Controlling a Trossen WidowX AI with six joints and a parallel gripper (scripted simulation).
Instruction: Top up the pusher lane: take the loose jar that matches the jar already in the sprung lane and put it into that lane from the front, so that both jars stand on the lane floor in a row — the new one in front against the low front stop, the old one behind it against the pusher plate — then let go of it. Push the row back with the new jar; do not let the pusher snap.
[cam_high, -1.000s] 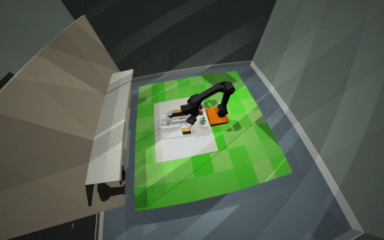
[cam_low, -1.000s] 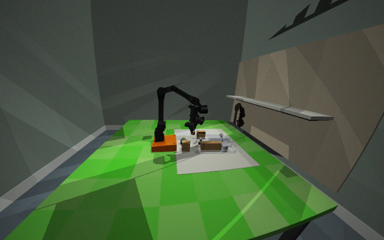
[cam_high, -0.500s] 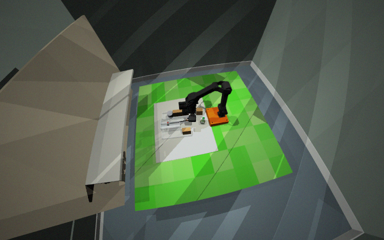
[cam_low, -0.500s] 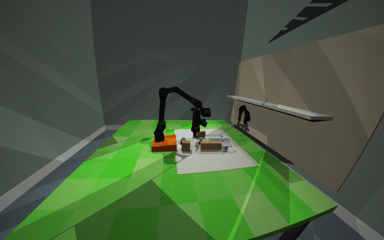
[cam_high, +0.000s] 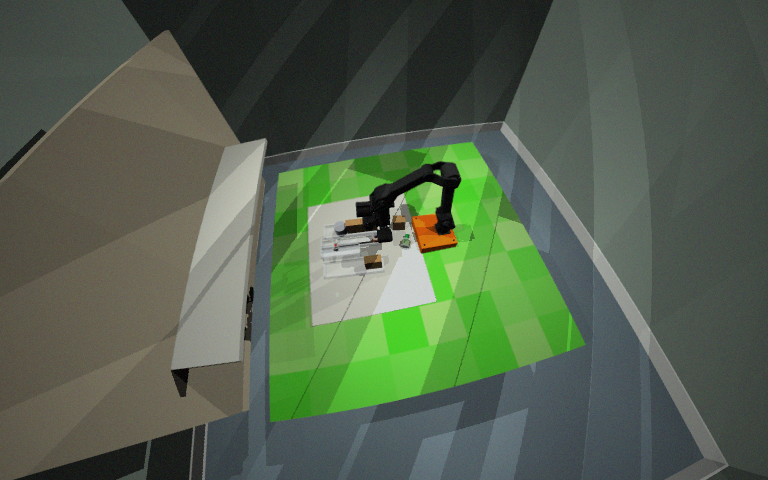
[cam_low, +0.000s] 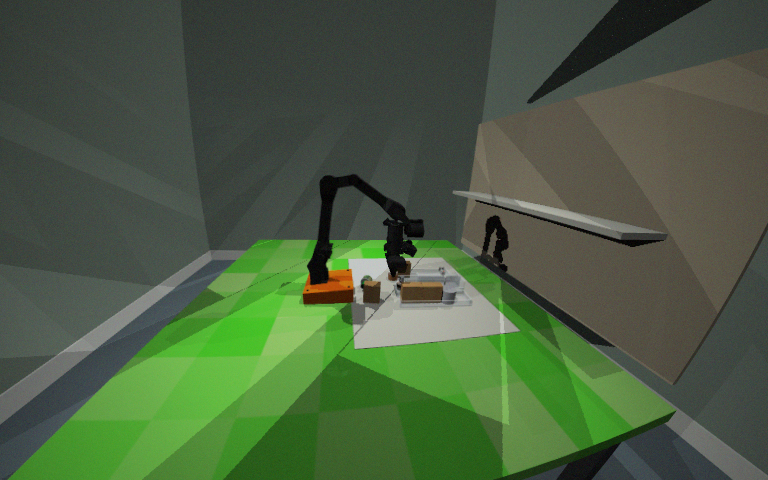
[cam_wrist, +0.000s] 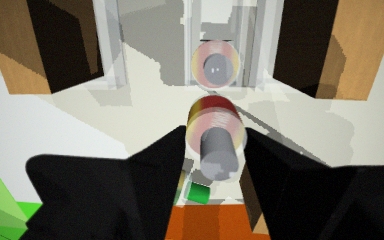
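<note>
The clear lane tray is 190 mm ahead of my gripper tip, 10 mm to the left of it and 60 mm below it. The rest, counted from my gripper tip: grey cylinder 200 mm ahead, 100 mm to the right, 50 mm below.
</note>
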